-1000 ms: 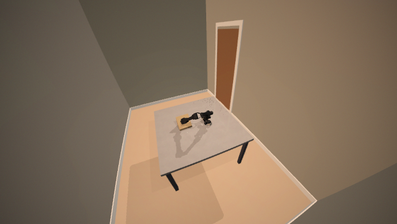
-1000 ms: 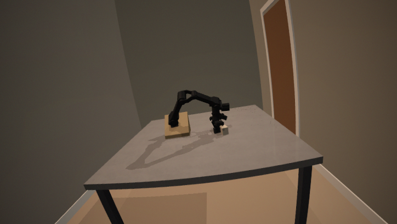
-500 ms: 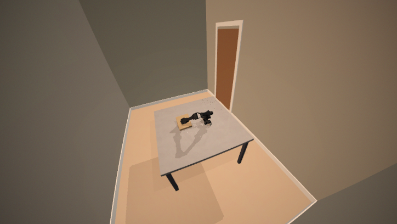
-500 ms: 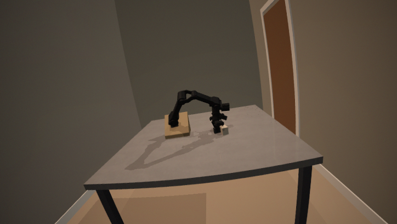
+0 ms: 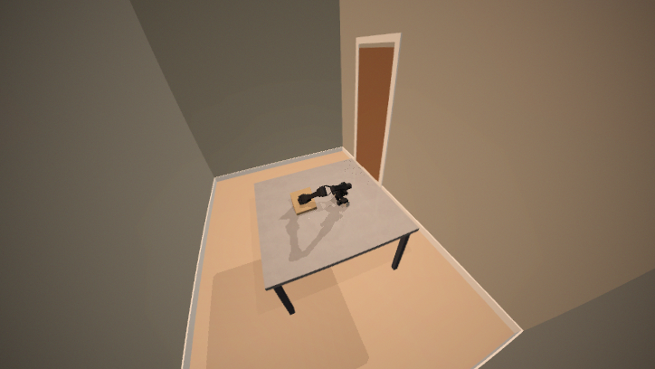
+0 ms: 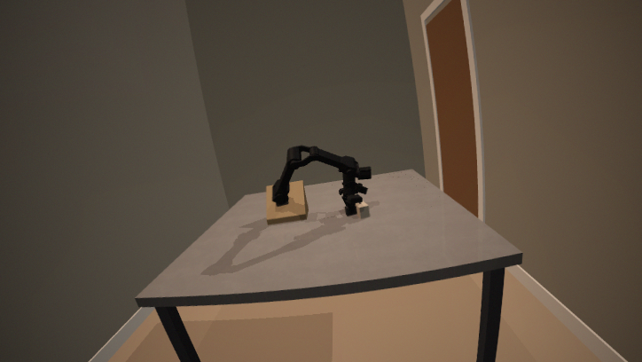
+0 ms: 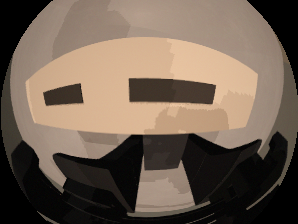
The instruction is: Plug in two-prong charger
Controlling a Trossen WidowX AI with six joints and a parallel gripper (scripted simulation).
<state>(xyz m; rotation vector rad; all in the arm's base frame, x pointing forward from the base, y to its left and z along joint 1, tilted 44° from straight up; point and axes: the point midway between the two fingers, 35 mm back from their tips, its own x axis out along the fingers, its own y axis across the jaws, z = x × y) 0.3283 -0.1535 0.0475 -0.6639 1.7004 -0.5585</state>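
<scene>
My gripper tip is 2 cm short of the charger and 1 cm below it.
</scene>
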